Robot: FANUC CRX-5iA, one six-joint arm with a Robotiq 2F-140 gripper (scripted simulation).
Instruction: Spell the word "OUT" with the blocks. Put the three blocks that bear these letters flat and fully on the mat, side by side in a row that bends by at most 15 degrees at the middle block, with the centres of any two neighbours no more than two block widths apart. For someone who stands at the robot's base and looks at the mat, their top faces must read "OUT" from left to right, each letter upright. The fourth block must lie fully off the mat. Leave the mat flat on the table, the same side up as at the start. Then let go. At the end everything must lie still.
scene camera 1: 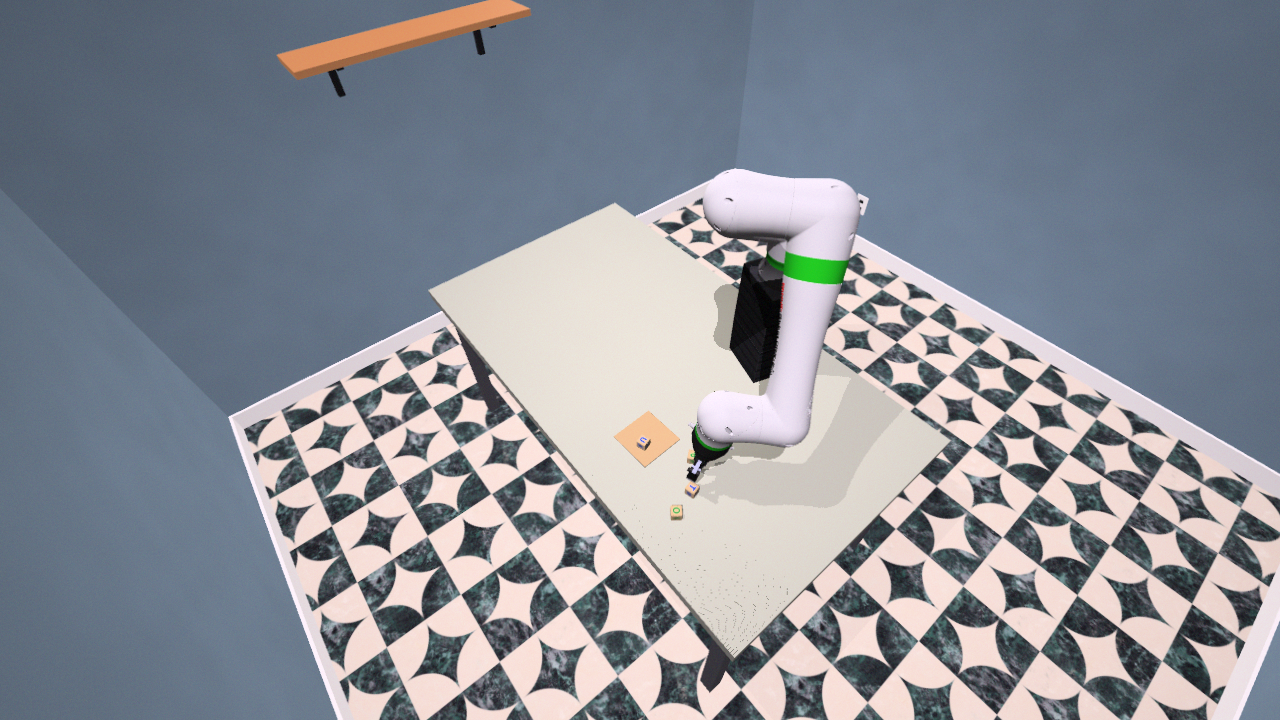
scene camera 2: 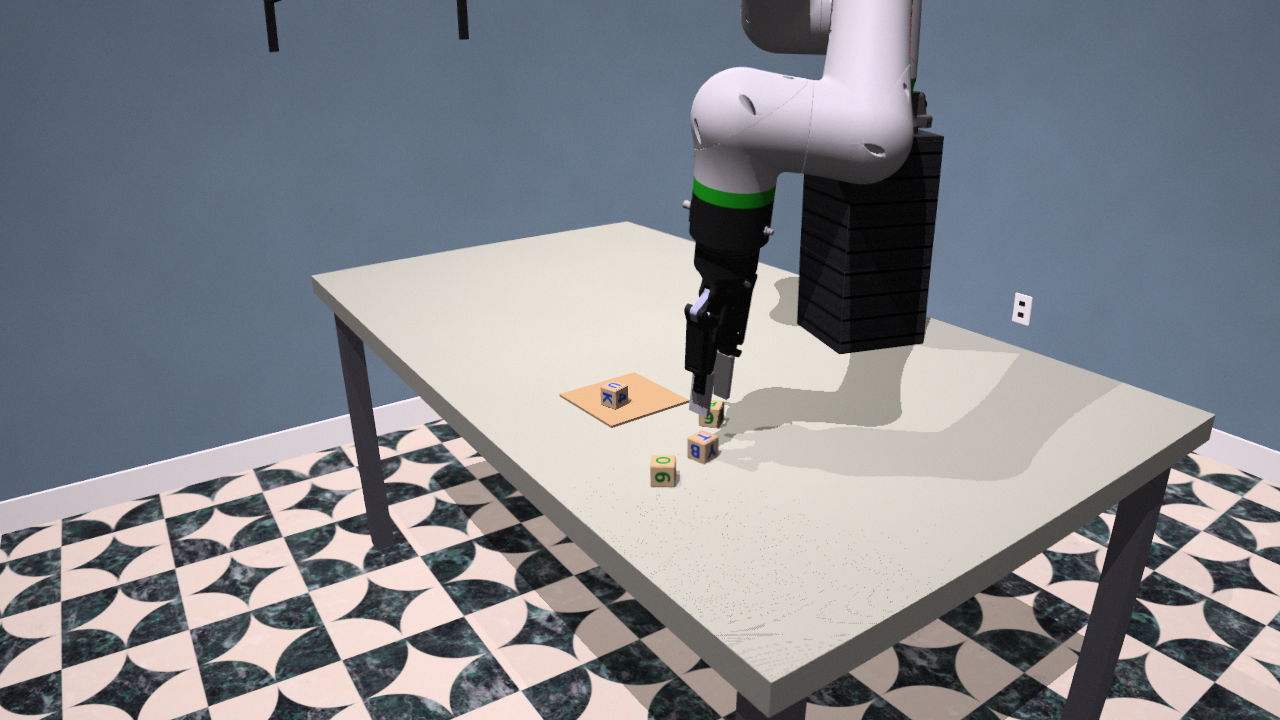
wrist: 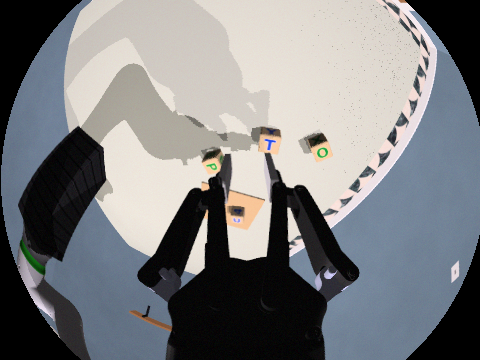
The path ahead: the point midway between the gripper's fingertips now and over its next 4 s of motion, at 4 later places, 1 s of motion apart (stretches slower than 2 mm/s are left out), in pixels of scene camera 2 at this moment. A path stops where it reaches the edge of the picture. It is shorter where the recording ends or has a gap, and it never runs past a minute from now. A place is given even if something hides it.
My gripper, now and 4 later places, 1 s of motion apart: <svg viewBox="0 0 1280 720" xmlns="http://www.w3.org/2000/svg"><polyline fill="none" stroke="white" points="709,403 703,382 703,399 703,425 703,442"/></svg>
